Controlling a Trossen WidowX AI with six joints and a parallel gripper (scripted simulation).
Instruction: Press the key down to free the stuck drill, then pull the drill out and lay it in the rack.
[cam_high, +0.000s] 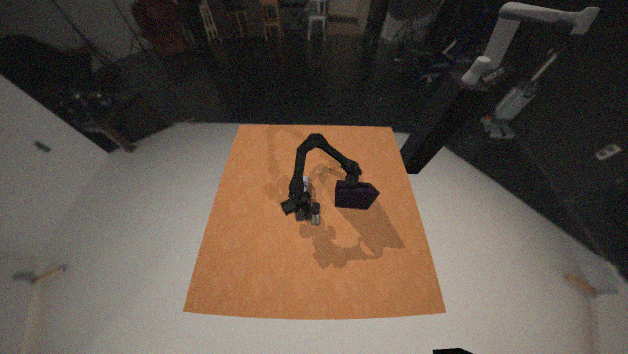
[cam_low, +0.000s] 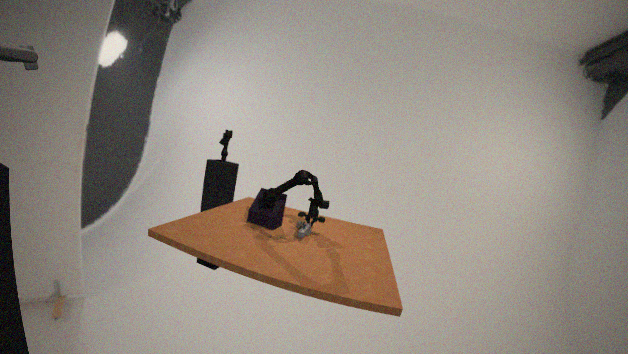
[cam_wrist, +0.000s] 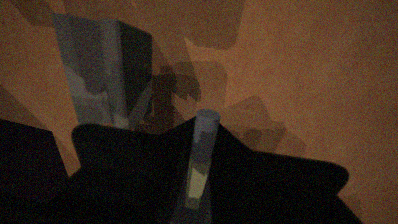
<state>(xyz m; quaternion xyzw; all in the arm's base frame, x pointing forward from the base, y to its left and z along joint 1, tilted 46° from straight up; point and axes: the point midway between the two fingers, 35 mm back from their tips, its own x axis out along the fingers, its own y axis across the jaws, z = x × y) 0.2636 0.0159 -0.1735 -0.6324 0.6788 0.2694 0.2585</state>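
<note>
Right now my gripper tip is 4 cm to the left of the pale cylindrical drill and 3 cm below it. Also, from my gripper tip: grey rack: 7 cm behind, 3 cm to the left.
</note>
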